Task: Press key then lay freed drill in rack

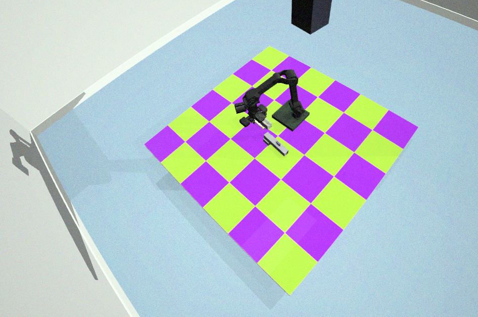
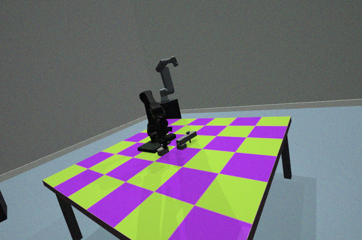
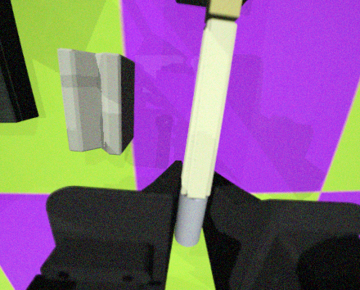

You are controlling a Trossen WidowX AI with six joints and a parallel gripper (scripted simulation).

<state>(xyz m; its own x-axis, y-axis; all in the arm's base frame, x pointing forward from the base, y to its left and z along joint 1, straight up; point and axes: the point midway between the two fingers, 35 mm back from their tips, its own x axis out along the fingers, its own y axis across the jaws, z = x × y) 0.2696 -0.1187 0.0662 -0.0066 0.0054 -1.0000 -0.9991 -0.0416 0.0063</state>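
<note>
My gripper tip is 40 mm to the right of the drill and 30 mm below it. Also, from my gripper tip: grey grooved rack: 70 mm behind, 40 mm below, 30 mm to the left; dark key: 220 mm to the left, 10 mm below; grey holder block: 200 mm to the left, 20 mm below.
</note>
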